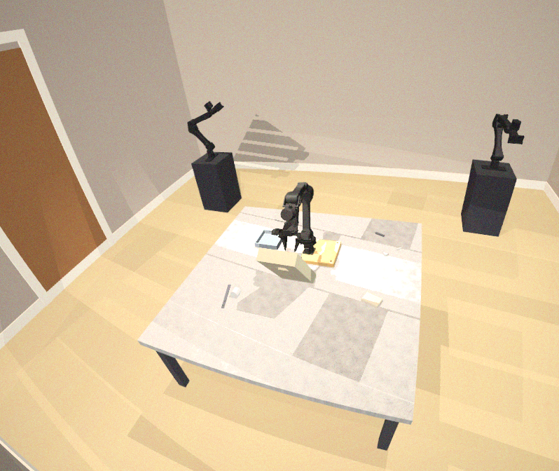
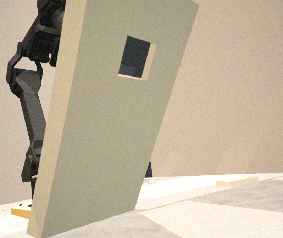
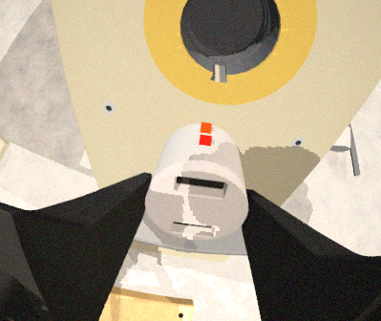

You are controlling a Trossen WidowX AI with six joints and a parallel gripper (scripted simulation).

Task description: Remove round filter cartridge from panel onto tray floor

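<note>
Right now my gripper tip is 34 cm past the blue-grey tray, 30 cm to the left of it and 23 cm above it. Round my gripper tip: cream block: 1 cm behind, 41 cm to the left, 24 cm below; then cream service panel: 4 cm ahead, 6 cm below; then pale grey filter cartridge: right at my gripper tip.
</note>
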